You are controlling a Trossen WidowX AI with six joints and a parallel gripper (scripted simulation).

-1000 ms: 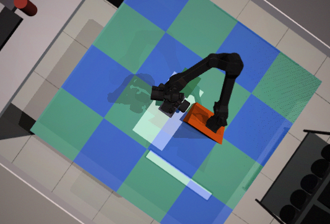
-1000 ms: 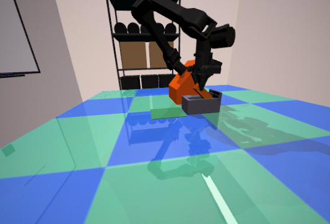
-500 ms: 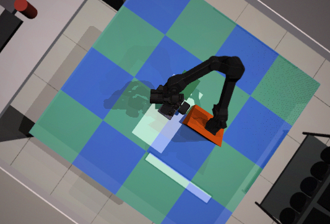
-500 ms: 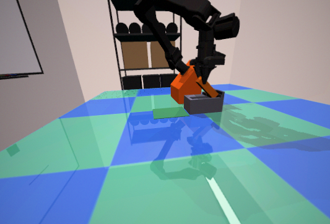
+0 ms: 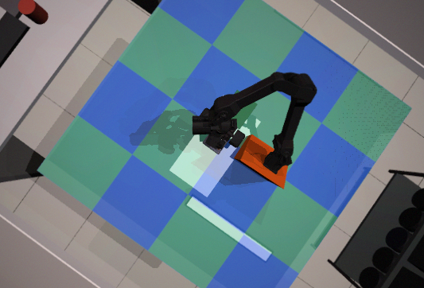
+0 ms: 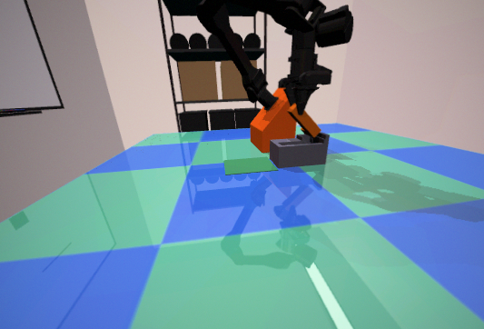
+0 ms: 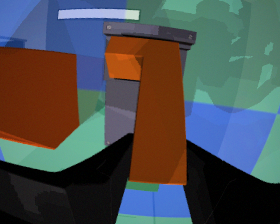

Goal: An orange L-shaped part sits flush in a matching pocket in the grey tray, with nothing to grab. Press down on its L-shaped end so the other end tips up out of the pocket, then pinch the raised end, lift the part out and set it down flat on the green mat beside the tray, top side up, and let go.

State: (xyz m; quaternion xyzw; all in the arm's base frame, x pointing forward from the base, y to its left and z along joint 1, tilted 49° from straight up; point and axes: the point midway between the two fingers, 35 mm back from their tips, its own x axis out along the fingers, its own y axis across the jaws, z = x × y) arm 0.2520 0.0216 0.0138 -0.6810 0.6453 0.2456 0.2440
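My gripper tip is 10 mm past the green mat, 140 mm to the left of it and 160 mm above it. The rest, counted from my gripper tip: orange L-shaped part: 20 mm behind, 30 mm to the left, 30 mm below.
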